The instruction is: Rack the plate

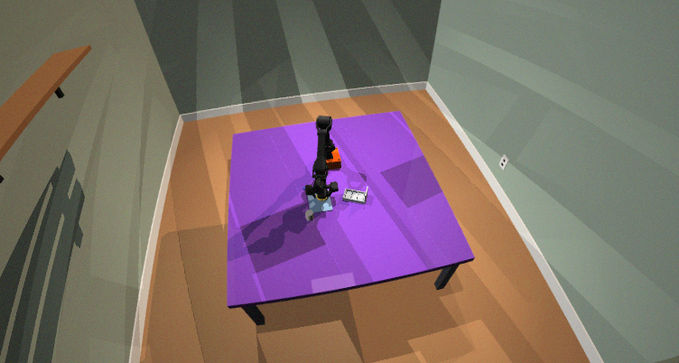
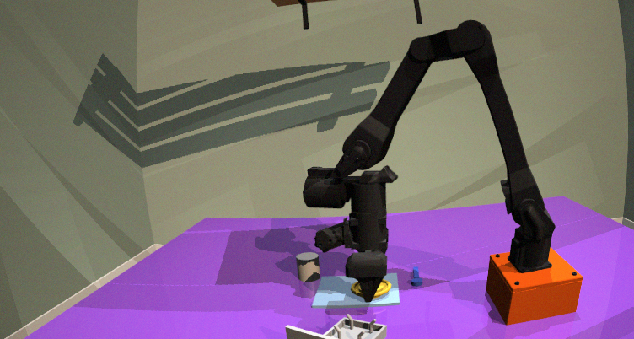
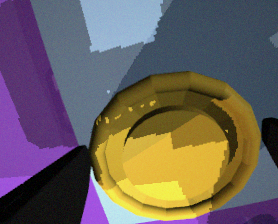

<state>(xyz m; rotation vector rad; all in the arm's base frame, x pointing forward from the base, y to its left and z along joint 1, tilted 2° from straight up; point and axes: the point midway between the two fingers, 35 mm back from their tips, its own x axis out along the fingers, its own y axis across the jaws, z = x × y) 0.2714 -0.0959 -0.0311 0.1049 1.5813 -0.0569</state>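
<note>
The light blue mat is 20 mm ahead of my gripper tip, 20 mm to the right of it and 10 mm below it. The rest, counted from my gripper tip: small blue object (90 mm behind, 50 mm to the right, 10 mm below); then yellow plate (10 mm above); then small cup (120 mm ahead, 100 mm to the right, 20 mm above).
</note>
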